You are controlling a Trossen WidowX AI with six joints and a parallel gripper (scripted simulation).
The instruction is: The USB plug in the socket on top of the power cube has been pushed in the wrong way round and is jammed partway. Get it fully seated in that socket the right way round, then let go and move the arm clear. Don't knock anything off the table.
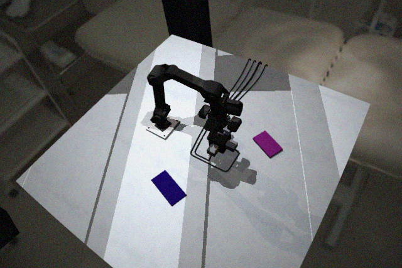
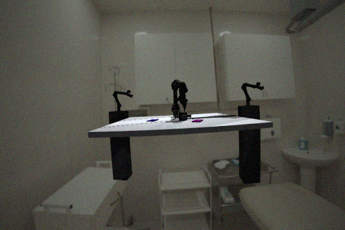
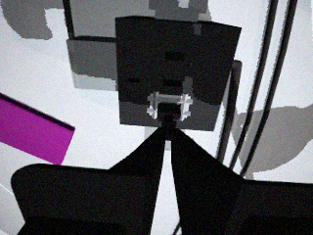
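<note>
The dark USB plug is 20 mm below my gripper tip. Round my gripper tip: magenta card 170 mm ahead, 120 mm to the left, 100 mm below; dark blue card 20 mm behind, 340 mm to the right, 100 mm below.
</note>
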